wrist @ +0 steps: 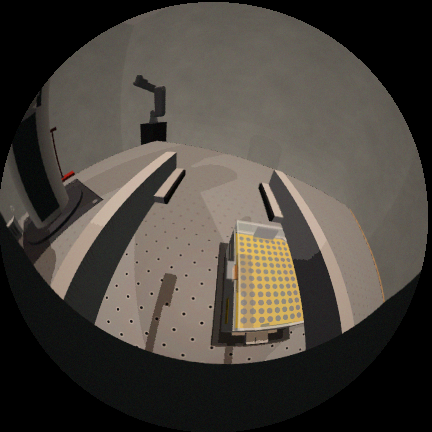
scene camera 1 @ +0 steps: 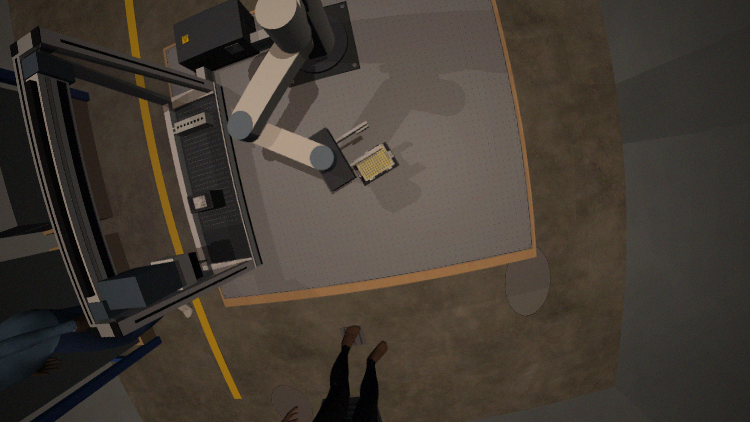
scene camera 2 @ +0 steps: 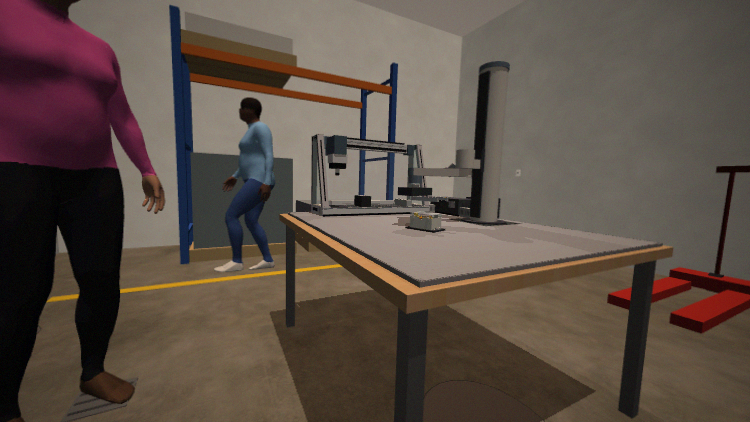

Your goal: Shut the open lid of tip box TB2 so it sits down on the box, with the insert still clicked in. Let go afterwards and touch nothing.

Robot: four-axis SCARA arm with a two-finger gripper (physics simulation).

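Pixels of known places: gripper, fingertip midpoint: (wrist: pixel 223 168) (scene camera 1: pixel 374 134) (scene camera 2: pixel 442 199); arm's base at its link origin: (wrist: pixel 53 214) (scene camera 1: pixel 318 45) (scene camera 2: pixel 483 223).
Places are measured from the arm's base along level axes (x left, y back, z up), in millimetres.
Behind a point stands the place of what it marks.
Observation:
The tip box TB2 (scene camera 1: pixel 365 182) {x 89, y -589, z 90 mm} (scene camera 2: pixel 425 222) {x 172, y -563, z 52 mm} (wrist: pixel 228 290) {x 104, y -497, z 52 mm} stands upright on the table, right beside the gripper. Its yellow insert (scene camera 1: pixel 375 163) {x 135, y -535, z 70 mm} (wrist: pixel 270 280) {x 125, y -535, z 70 mm} lies level in the top, with rows of grey holes. A clear wall or rim rises at the insert's far end in the wrist view. The clear lid cannot be told apart for certain, and the right finger hides the box's right side. My gripper (scene camera 1: pixel 375 136) {x 153, y -451, z 155 mm} (wrist: pixel 223 168) {x 153, y -451, z 155 mm} is shut as far as it goes, with a gap between its fingers and nothing held. The right finger stands over or close along the box's edge; contact cannot be told.
A gantry machine (scene camera 1: pixel 220 146) {x -477, y -320, z 62 mm} (scene camera 2: pixel 412 143) {x -611, y -112, z 508 mm} stands at the table's left end in scene camera 1, with a white holed block (scene camera 1: pixel 191 122) {x -555, y -206, z 107 mm} on its deck. The arm's column (scene camera 2: pixel 493 141) {x 65, y -37, z 472 mm} (wrist: pixel 42 170) {x 29, y -77, z 148 mm} and a dark case (scene camera 1: pixel 213 34) {x -370, y 91, z 128 mm} stand behind. People stand around the table.

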